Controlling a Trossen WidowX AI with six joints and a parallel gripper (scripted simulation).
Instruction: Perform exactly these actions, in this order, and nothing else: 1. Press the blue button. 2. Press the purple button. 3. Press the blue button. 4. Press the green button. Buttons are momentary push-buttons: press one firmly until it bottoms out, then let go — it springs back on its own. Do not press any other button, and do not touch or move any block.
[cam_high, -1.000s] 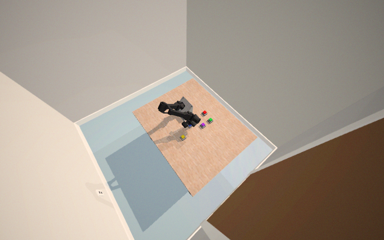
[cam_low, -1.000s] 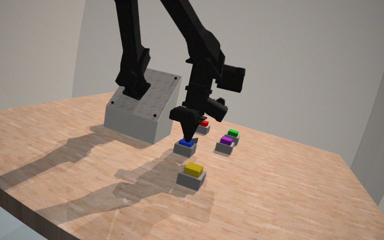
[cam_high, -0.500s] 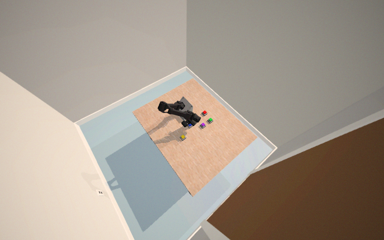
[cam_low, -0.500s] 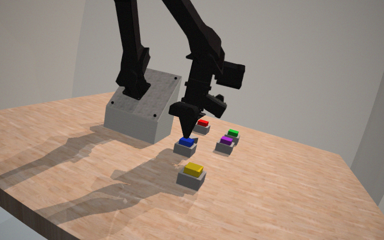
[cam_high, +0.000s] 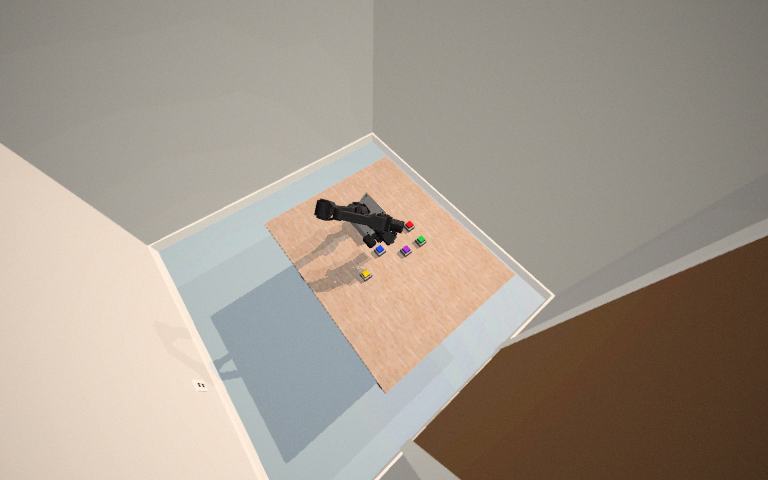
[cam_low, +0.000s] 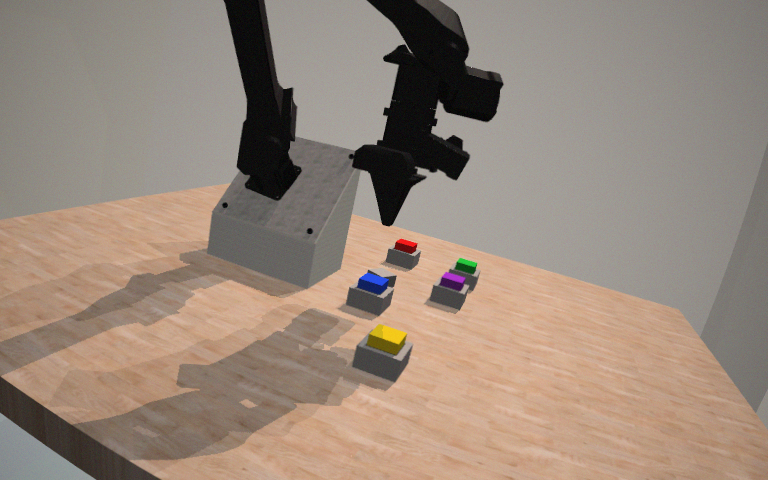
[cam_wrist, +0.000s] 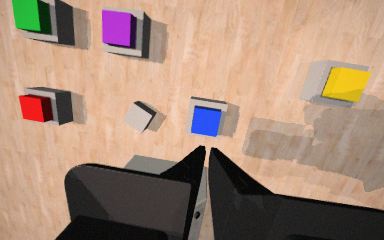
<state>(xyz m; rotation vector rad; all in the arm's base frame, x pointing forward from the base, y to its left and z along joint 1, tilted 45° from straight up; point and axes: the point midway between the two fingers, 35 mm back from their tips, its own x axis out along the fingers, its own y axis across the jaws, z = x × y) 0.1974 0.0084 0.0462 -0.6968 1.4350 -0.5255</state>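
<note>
The purple button lies 12 cm to the left of my gripper tip, 8 cm below it and 8 cm ahead of it. Also, from my gripper tip: blue button (8 cm below); yellow button (14 cm to the right, 8 cm below, 8 cm ahead); small grey block (10 cm below, 9 cm to the left, 2 cm behind).
</note>
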